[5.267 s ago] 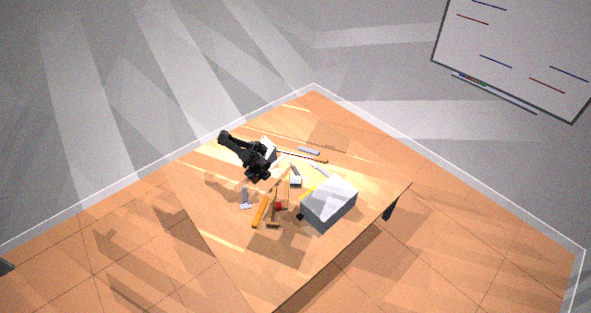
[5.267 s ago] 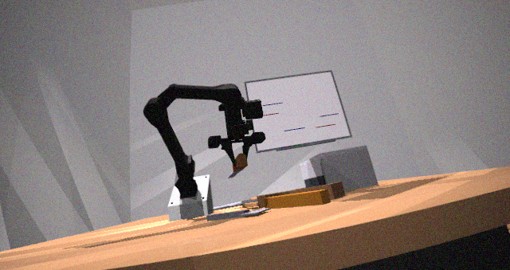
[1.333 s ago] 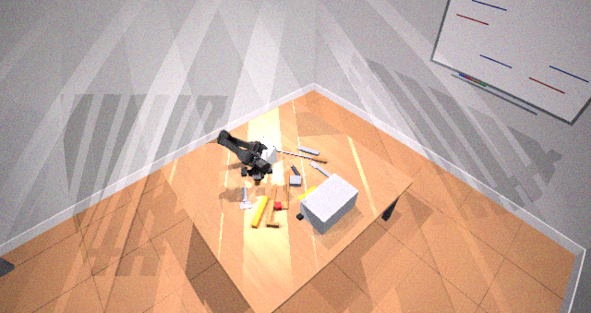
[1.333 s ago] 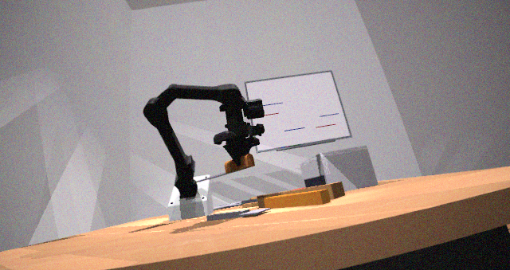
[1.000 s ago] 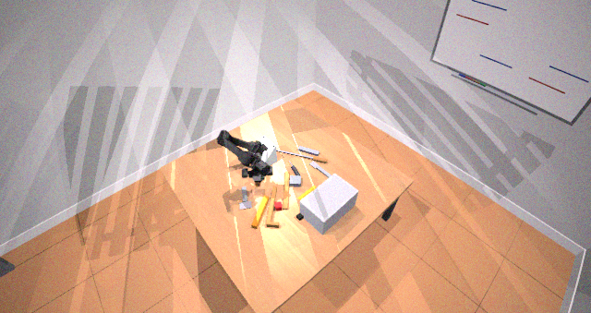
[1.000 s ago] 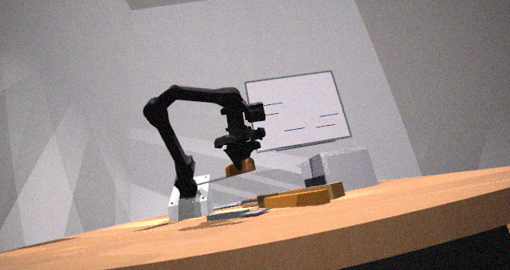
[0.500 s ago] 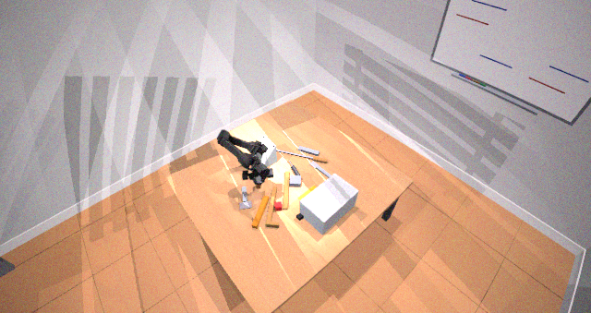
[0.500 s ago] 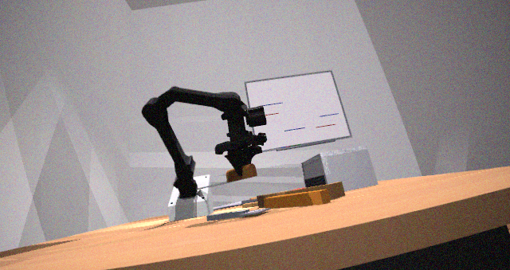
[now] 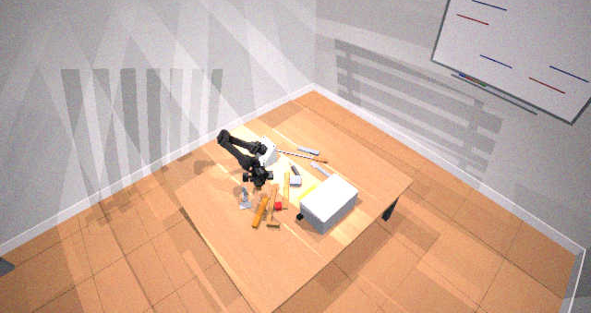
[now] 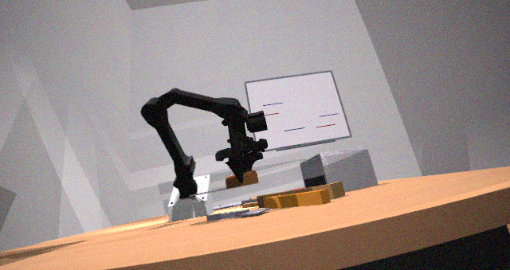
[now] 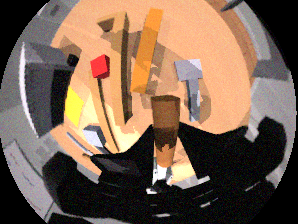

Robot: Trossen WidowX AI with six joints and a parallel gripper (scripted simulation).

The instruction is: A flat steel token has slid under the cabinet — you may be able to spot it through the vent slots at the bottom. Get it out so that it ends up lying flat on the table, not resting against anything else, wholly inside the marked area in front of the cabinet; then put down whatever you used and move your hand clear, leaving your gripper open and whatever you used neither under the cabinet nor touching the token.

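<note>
Right now the orange bar is 130 mm ahead of my gripper tip, 80 mm to the right of it and 70 mm below it. Round my gripper tip: thin wooden stick 150 mm to the left, 80 mm below, 80 mm ahead; red block 170 mm ahead, 70 mm below, 20 mm to the left; grey block 230 mm to the left, 70 mm below, 70 mm ahead.
</note>
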